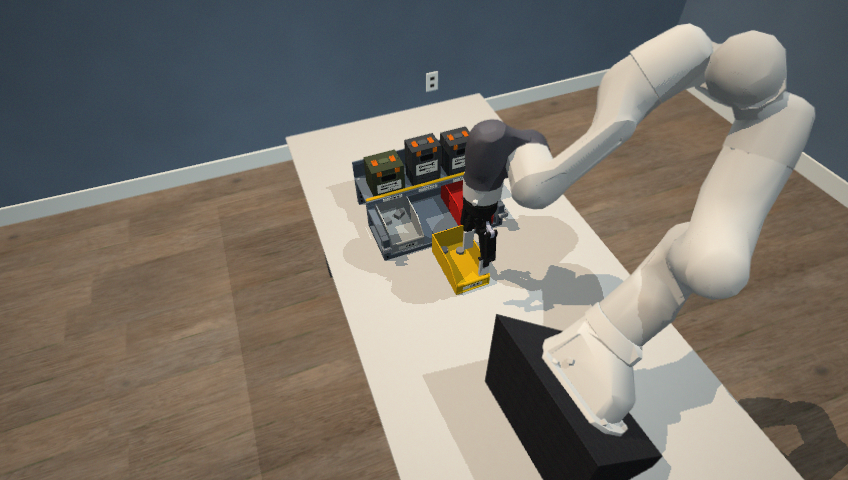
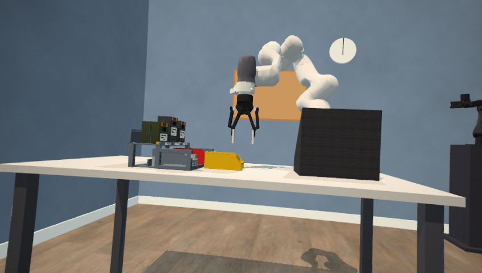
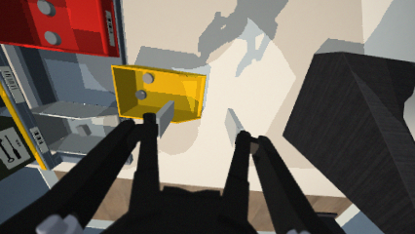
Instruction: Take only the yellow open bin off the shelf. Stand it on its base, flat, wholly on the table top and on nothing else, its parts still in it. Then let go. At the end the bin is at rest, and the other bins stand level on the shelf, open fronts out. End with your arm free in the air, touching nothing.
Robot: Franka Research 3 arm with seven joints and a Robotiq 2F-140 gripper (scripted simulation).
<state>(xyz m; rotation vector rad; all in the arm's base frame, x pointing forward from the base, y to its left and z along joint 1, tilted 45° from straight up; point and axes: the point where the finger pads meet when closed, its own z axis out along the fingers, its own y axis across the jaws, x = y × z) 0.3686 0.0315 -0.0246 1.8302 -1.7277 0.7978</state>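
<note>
Now: the yellow open bin 80 mm ahead of my hand and 110 mm below it. From my hand the other things lie so: grey bin 280 mm ahead, 120 mm to the left, 100 mm below; then red bin 280 mm ahead, 100 mm to the right, 100 mm below.
</note>
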